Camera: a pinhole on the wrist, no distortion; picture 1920 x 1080 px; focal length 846.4 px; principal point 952.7 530.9 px. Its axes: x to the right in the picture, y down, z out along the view. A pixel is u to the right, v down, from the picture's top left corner.
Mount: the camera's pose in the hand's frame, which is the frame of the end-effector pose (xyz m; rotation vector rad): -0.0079 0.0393 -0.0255 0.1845 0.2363 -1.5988
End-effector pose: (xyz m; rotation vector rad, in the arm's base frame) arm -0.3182 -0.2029 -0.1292 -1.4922 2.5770 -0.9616
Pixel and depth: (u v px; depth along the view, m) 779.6 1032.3 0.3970
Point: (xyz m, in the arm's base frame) -0.3414 -0.5765 -0.3634
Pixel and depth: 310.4 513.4 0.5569
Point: -0.3713 -0.4184 -0.7842
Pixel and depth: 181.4 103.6 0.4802
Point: -0.2965 -0.1894 -0.8218
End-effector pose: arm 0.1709 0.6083 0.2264 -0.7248 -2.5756 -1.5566
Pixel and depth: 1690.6 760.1 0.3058
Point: 0.0213 0.6849 -0.0994
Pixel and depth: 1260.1 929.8 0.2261
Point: 0.0712 0.7471 0.0866
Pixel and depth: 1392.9 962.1 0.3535
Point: -0.0304 0.8011 -0.0503
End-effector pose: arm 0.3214 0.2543 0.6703 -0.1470 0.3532 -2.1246
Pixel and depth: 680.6 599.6 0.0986
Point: 0.3727 0.2135 0.7306
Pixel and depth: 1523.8 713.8 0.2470
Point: 0.1858 0.2809 0.8854
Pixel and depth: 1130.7 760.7 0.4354
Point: 0.2100 0.1707 1.0660
